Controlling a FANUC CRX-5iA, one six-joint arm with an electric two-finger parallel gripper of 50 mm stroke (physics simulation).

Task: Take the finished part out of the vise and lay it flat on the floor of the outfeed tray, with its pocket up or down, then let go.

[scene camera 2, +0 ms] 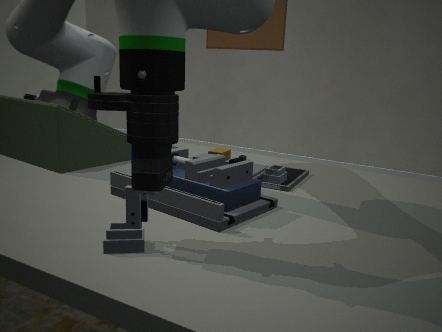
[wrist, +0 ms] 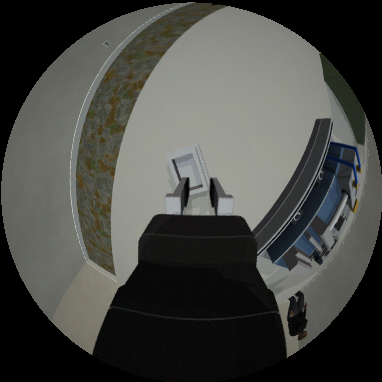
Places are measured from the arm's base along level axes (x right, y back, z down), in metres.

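Pixels of known places: gripper, fingertip midpoint: [scene camera 2: 137, 224] [wrist: 199, 185]; arm's base at its link origin: [scene camera 2: 70, 118].
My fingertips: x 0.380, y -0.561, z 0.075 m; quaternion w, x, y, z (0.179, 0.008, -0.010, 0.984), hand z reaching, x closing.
Observation:
Ahead of a thing's pixels: the offset from my fingertips to its top centre.
A grey stepped part @[dy +0.010, dx +0.018, dz -0.001 m] [scene camera 2: 123, 246] [wrist: 186, 151] lies on the table in front of the vise, with its pocket up. My gripper [scene camera 2: 139, 224] [wrist: 199, 185] is open and empty. It points down close to that part, and in the wrist view the part shows beyond the fingertips, a little to the left. The blue vise @[dy +0.050, dx -0.236, dz -0.065 m] [scene camera 2: 242, 195] [wrist: 299, 227] stands behind; whether its jaws [scene camera 2: 231, 175] hold anything I cannot tell. A dark tray [scene camera 2: 287, 188] with a light rim is at the right rear. Another grey stepped part @[dy -0.039, dx -0.472, dz -0.007 m] [scene camera 2: 275, 176] stands in it, opening up.
A long grey rail @[dy +0.065, dx -0.148, dz -0.016 m] [scene camera 2: 167, 200] [wrist: 305, 172] runs along the near side of the vise. A green sloped block [scene camera 2: 60, 135] stands at the left, with a second white arm [scene camera 2: 82, 50] behind it. A yellow block @[dy +0.162, dx -0.549, dz -0.010 m] [scene camera 2: 219, 152] is behind the vise. A person [wrist: 298, 315] shows in the wrist view.

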